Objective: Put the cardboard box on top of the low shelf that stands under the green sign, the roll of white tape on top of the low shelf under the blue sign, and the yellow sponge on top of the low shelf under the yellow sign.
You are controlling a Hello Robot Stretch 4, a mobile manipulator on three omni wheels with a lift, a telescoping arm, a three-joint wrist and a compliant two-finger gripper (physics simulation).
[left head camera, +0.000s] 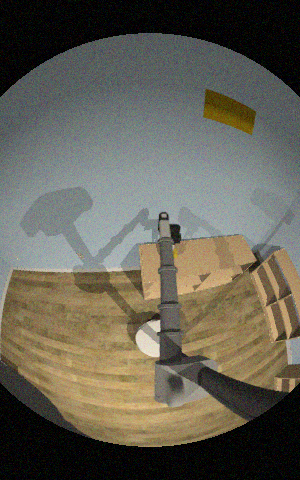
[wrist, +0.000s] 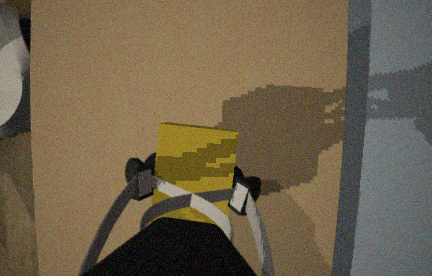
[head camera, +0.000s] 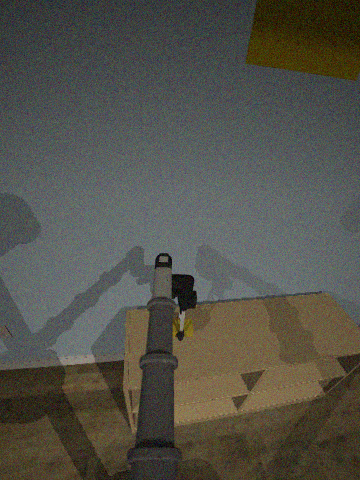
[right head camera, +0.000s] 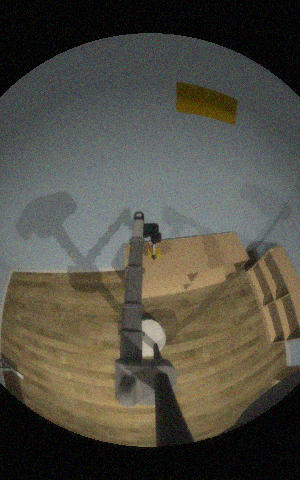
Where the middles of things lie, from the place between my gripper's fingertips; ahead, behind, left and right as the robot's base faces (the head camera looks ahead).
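Yellow sign [right head camera: 190, 98]: 1090 mm above my hand, 330 mm to the right of it, 280 mm ahead of it. My hand: 20 mm below the yellow sponge [wrist: 195, 158]. Nearest to my hand of the things named here, going by their middles: the sponge.
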